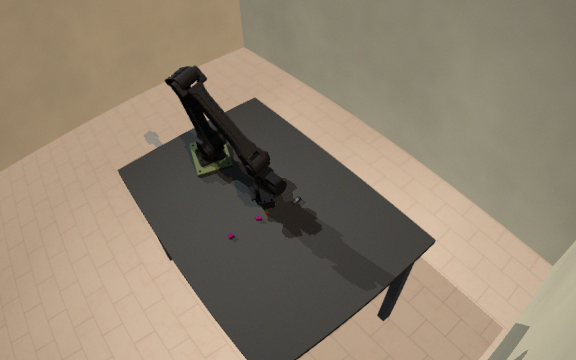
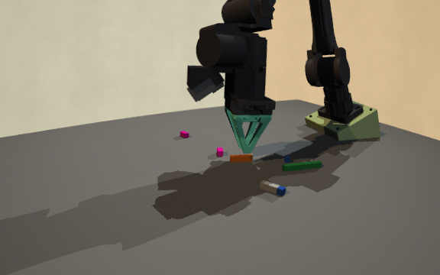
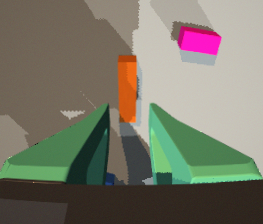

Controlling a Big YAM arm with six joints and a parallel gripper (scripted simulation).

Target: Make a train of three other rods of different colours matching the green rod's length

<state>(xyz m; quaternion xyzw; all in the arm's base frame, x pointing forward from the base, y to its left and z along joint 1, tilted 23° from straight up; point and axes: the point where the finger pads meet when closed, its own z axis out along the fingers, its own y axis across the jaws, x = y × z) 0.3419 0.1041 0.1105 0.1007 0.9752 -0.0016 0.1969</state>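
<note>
Now: the orange rod 1 cm ahead of my hand and 2 cm below it. Also, from my hand: grey rod: 2 cm ahead, 12 cm to the left, 2 cm below; magenta rod: 3 cm ahead, 4 cm to the right, 2 cm below; green rod: 8 cm behind, 7 cm to the left, 2 cm below.
</note>
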